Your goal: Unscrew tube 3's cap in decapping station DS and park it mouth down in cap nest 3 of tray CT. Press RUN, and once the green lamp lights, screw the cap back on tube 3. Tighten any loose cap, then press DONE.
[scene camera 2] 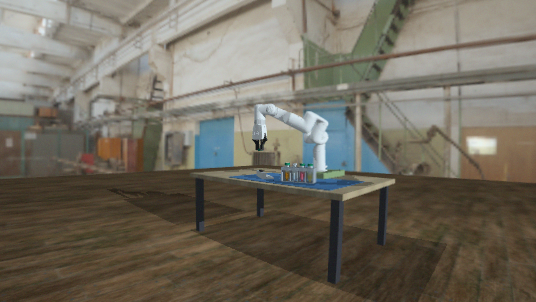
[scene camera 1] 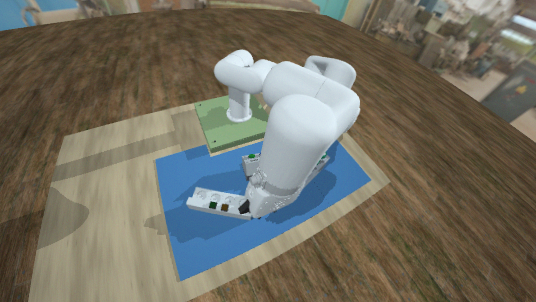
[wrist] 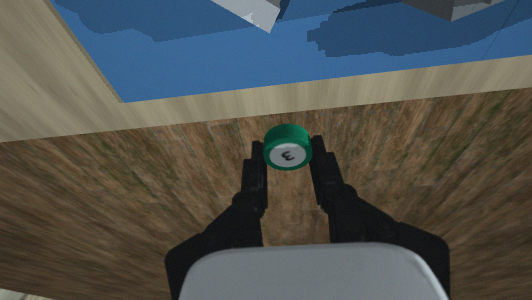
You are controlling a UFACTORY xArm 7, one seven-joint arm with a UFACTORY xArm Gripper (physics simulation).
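A green cap with a white top marked 3 sits between the fingertips of my gripper, which is shut on it. In the wrist view the cap is seen past the table edge, with dark floor behind it. Scene camera 2 shows the gripper high above the table. In scene camera 1 the arm hides the cap. A white tray has round nests and dark green and brown squares. A clear rack holds several tubes; the pale one has no green cap, the orange, pink and yellow ones have green caps.
A grey box with a green button stands beside the arm, partly hidden. The fixtures stand on a blue mat. The arm base is on a green plate. Pale and grey fixture corners show at the wrist view's top.
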